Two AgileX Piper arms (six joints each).
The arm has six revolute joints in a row. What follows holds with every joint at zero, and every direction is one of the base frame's.
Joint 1 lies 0.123 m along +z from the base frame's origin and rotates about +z.
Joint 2 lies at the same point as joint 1 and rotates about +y.
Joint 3 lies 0.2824 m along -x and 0.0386 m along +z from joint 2 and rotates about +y.
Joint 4 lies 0.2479 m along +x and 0.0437 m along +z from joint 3 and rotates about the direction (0.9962, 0, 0.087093).
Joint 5 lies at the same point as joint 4 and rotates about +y.
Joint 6 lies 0.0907 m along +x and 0.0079 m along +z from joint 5 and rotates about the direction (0.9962, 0, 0.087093).
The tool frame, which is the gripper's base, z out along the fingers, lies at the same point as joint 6; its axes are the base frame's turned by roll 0, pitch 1.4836 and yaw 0 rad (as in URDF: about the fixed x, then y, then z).
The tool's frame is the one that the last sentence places.
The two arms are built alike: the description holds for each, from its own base.
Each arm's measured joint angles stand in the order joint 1, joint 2, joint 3, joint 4, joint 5, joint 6.
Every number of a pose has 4 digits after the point.
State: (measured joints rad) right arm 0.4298 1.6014 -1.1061 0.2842 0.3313 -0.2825; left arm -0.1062 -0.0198 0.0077 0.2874 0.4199 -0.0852
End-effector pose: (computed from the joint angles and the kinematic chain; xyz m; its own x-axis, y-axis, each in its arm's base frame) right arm 0.3182 0.1550 0.2644 -0.5979 -0.2883 -0.7479 -0.4847 0.8732 0.0509; left arm 0.0513 0.0051 0.1755 -0.2948 0.2087 -0.9325 0.0488 0.9779 0.2035
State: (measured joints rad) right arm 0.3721 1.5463 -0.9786 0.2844 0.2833 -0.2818; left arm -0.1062 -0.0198 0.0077 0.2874 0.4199 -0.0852
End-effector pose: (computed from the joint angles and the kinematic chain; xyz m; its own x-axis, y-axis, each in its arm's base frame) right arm 0.3052 0.1268 0.2477 -0.6336 -0.2560 -0.7301 -0.4210 0.9058 0.0477; left arm 0.0513 0.0051 0.1755 -0.2948 0.2087 -0.9325 0.0488 0.9779 0.2035
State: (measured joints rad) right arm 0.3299 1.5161 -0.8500 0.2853 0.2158 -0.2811; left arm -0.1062 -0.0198 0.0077 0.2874 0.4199 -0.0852
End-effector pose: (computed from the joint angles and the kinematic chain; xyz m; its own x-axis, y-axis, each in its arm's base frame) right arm 0.2907 0.1054 0.2239 -0.6688 -0.2312 -0.7066 -0.3650 0.9301 0.0412; left arm 0.0513 0.0051 0.1755 -0.2948 0.2087 -0.9325 0.0488 0.9779 0.2035
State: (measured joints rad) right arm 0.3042 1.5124 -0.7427 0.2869 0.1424 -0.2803; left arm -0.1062 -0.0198 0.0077 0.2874 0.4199 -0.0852
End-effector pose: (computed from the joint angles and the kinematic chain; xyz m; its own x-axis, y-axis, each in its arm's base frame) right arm 0.2781 0.0911 0.1996 -0.6983 -0.2152 -0.6827 -0.3228 0.9459 0.0320; left arm 0.0513 0.0051 0.1755 -0.2948 0.2087 -0.9325 0.0488 0.9779 0.2035
